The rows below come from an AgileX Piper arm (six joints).
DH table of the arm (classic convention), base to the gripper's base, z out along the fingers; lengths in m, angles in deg. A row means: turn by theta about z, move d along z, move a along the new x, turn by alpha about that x. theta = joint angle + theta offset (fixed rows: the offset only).
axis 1: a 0; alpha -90; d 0.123; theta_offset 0
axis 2: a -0.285; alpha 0; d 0; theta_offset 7.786
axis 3: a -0.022; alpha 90; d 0; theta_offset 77.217
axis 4: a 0; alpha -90; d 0.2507; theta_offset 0
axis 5: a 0; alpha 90; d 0; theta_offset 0
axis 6: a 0; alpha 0; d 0.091; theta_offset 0
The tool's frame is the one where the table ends.
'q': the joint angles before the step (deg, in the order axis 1, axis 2, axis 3, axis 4, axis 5, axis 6). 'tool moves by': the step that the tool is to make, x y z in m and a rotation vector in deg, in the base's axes. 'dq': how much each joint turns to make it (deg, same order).
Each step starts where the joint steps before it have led.
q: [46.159, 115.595, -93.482, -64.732, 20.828, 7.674]
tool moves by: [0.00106, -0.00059, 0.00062, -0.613, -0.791, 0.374]
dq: [-0.145, 0.012, -0.012, -1.136, -0.229, 0.035]
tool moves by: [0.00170, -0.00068, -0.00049, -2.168, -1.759, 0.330]
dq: [-0.049, 0.223, -0.022, -2.895, 0.475, 0.145]
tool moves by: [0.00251, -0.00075, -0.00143, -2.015, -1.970, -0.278]
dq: [-0.026, 0.431, -0.039, -4.263, 0.925, 1.776]
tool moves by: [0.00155, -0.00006, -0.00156, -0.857, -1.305, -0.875]
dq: [0.133, 0.427, -0.039, -3.620, 1.204, 2.675]
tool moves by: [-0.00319, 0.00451, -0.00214, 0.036, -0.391, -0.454]
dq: [0.869, 0.383, -0.006, -1.971, 1.163, 2.339]
